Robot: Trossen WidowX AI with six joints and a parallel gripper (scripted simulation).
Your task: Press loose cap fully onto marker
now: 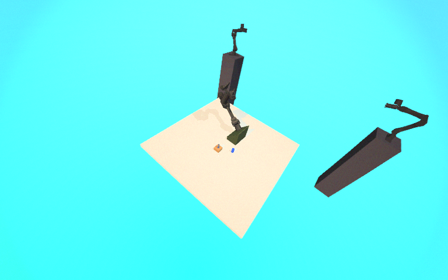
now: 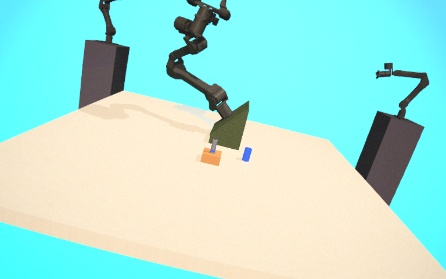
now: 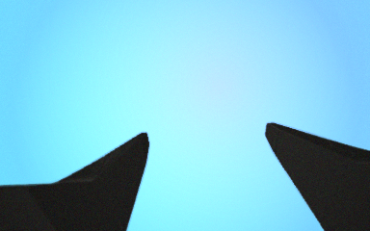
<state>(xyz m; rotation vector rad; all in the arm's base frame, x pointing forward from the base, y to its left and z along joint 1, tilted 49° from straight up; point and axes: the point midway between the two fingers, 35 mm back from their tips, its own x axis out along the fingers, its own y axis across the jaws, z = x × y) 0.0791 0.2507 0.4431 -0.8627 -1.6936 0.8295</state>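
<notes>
The marker cap is 150 mm ahead of my gripper tip, 270 mm to the left of it and 590 mm below it. From my gripper tip the other things lie so: holder block (250 mm ahead, 140 mm to the left, 600 mm below).
</notes>
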